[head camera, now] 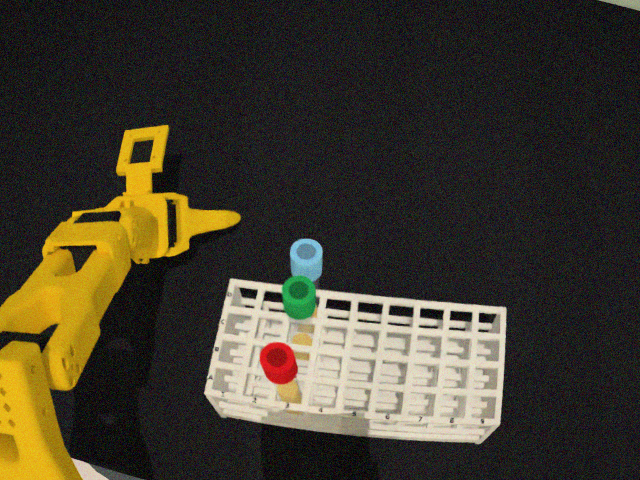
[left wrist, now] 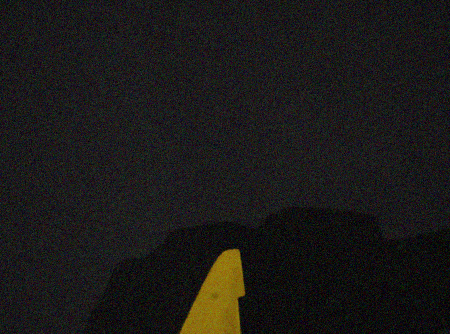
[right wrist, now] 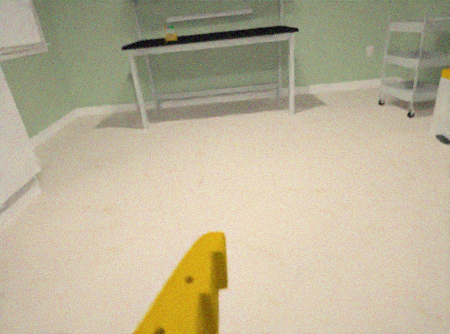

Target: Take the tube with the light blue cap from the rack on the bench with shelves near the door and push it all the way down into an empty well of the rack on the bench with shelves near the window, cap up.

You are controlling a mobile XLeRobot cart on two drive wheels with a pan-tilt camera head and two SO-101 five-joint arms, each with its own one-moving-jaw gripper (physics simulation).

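Observation:
The tube with the light blue cap stands cap up at the back edge of the white rack in the head camera, behind the green cap. Its body is mostly hidden. My left gripper is open and empty, up and to the left of the light blue cap, apart from it and from the rack. One notched jaw shows in the left wrist view. My right gripper is open and empty over the floor, with one notched jaw showing.
A green-capped tube and a red-capped tube stand in the same rack, on a black bench top. In the right wrist view, a far bench bears a small orange rack; a wheeled cart stands at the right.

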